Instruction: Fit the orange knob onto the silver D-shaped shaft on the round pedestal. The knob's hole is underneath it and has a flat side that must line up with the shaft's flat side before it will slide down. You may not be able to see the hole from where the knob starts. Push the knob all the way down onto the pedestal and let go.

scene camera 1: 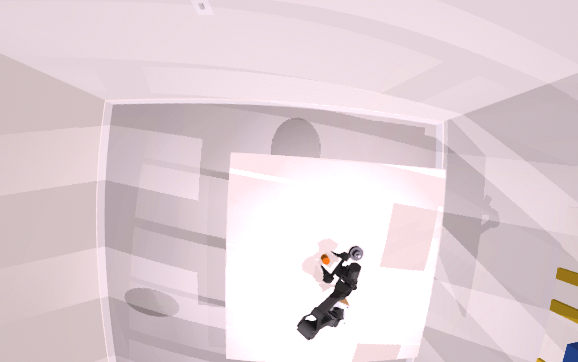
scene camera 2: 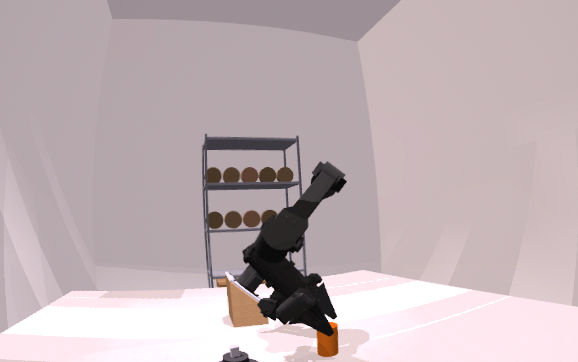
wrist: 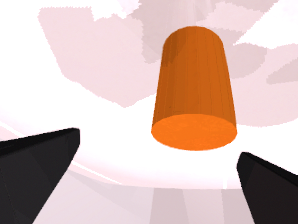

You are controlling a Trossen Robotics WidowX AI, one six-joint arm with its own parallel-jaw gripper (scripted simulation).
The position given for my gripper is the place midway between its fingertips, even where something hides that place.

Note:
My gripper (scene camera 2: 334, 325) is open, with nothing in its grasp. I also see an orange knob (wrist: 194, 110).
My gripper also shows in the wrist view (wrist: 160, 149).

